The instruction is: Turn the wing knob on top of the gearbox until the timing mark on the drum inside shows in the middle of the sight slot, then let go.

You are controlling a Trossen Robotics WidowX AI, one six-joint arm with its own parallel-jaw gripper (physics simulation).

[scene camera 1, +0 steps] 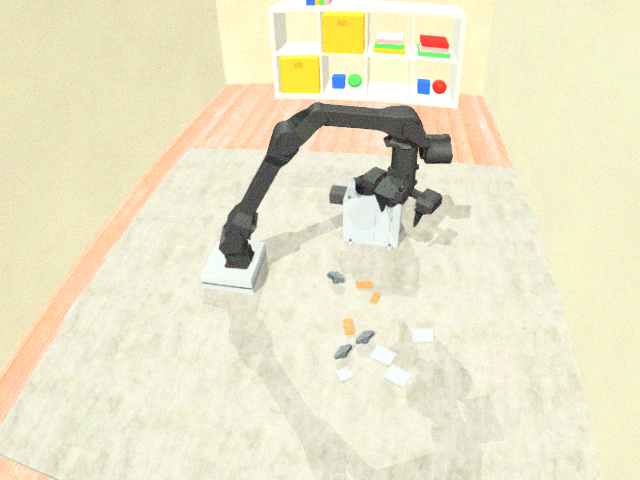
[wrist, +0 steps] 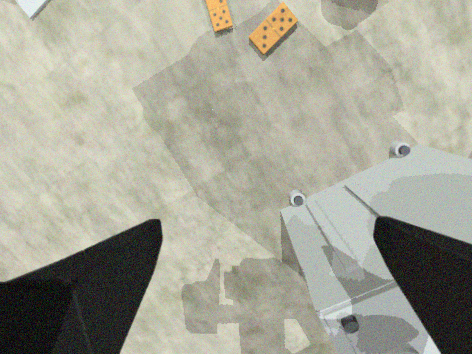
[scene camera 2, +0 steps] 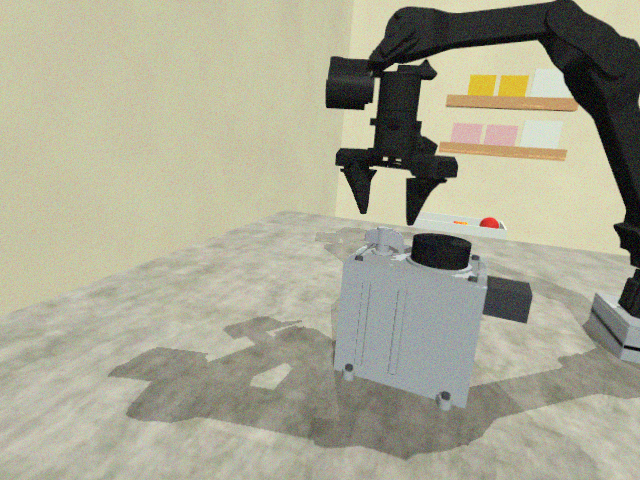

Observation:
My gripper is open, with nothing in its grasp. Further things: a gearbox.
My gripper is seen too in scene camera 1 and in the wrist view.

